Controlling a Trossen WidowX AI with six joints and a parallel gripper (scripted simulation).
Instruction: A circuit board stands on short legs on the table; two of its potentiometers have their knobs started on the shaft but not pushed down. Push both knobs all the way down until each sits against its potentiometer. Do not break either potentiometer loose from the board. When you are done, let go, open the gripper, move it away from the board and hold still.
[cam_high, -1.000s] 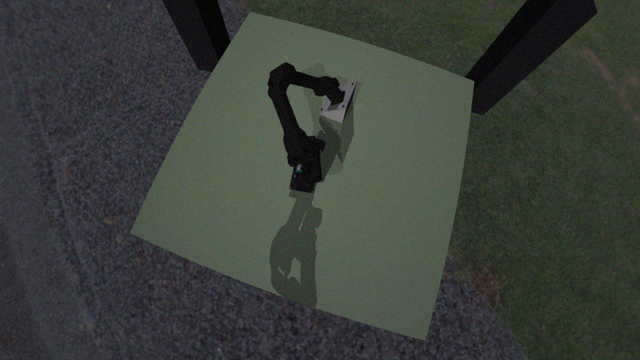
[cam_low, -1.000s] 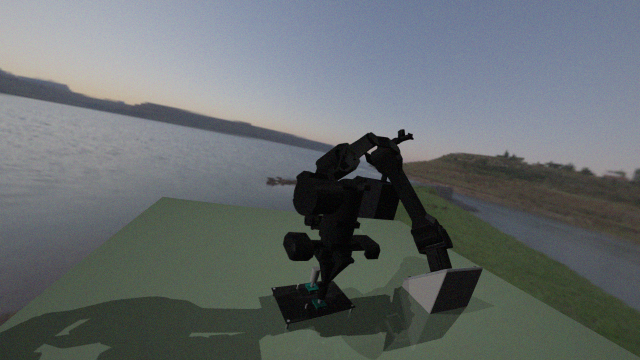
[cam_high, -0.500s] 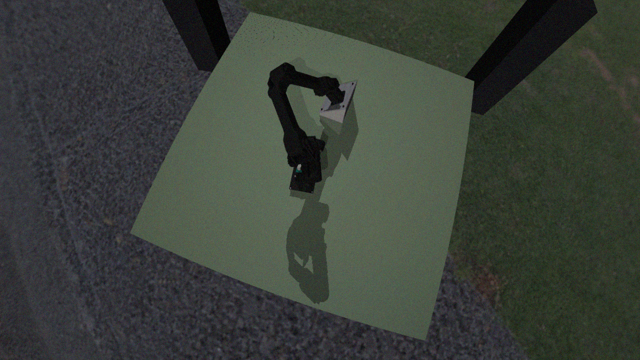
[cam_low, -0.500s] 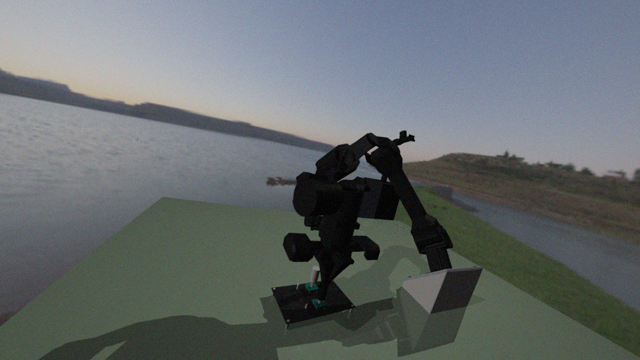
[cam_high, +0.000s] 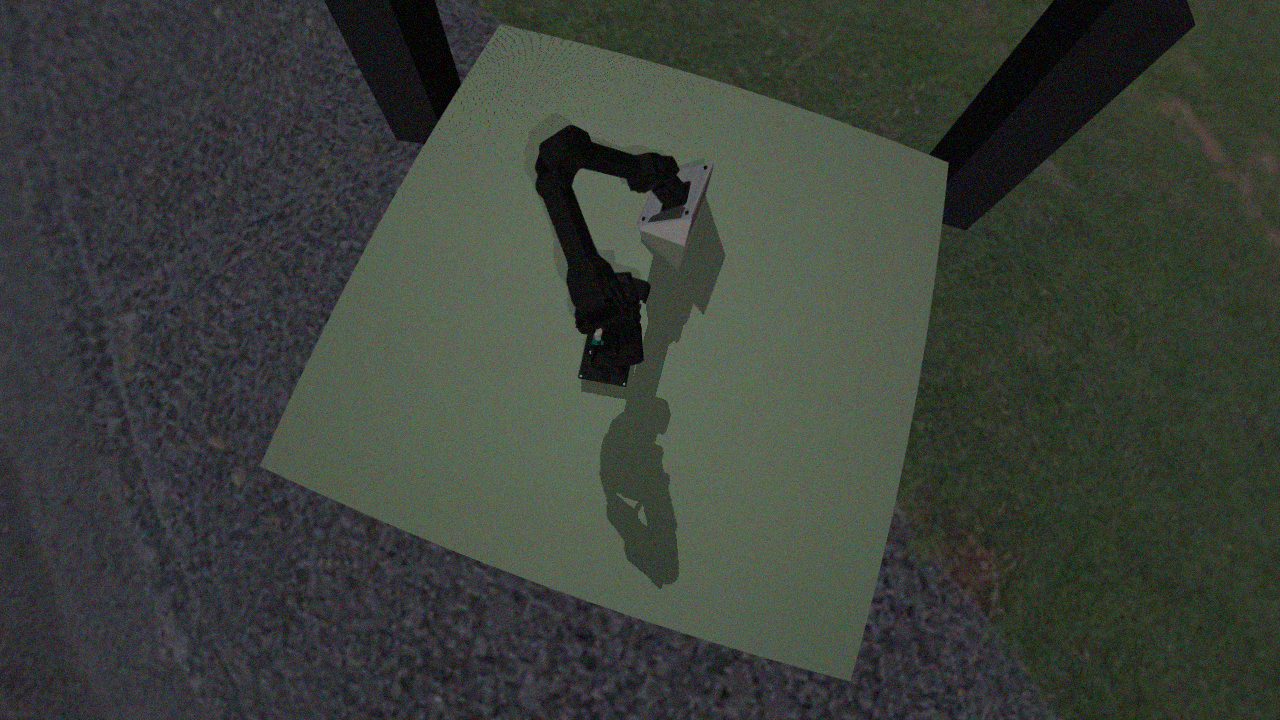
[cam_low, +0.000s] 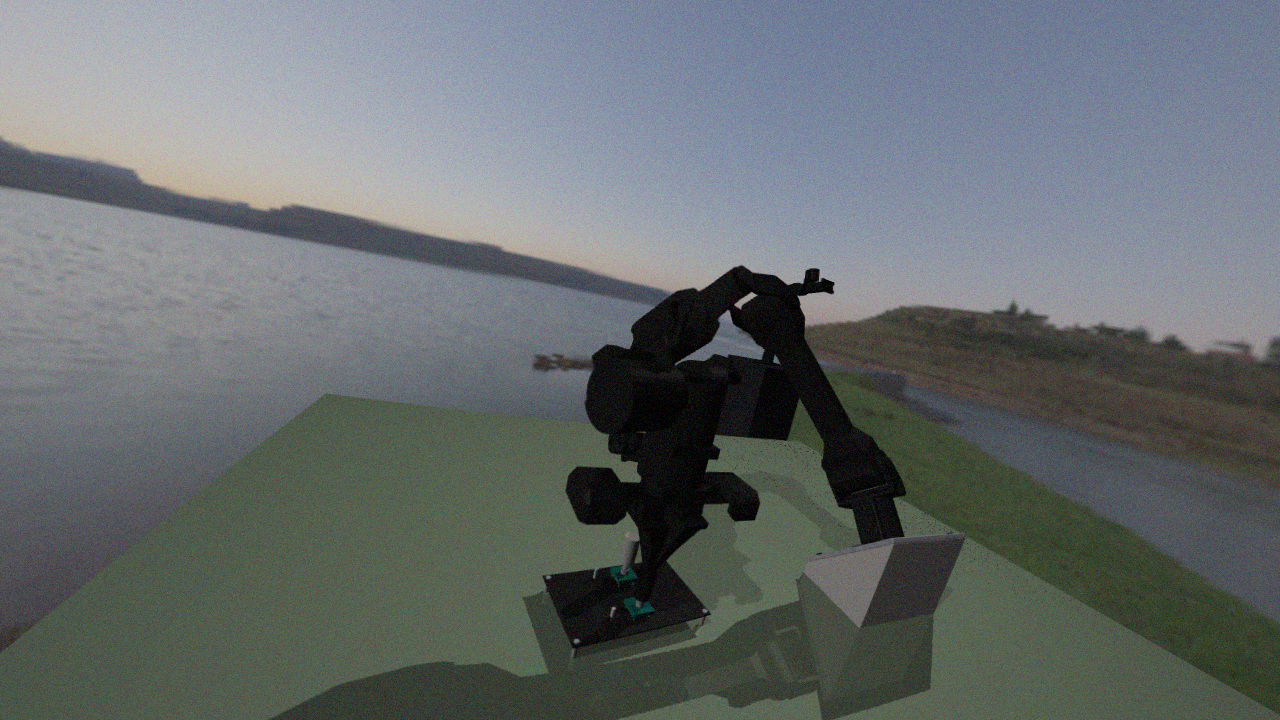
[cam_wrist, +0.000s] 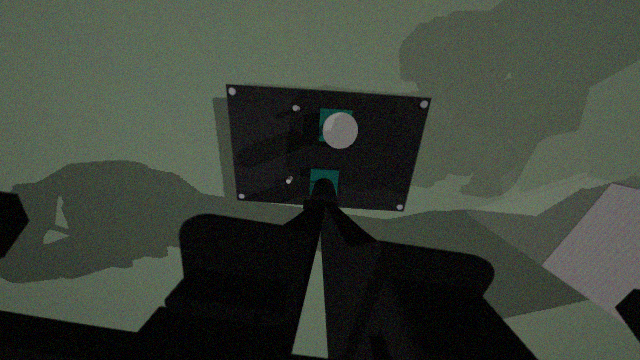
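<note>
The pale knob lies 5 cm to the right of my gripper tip and 1 cm below it.
</note>
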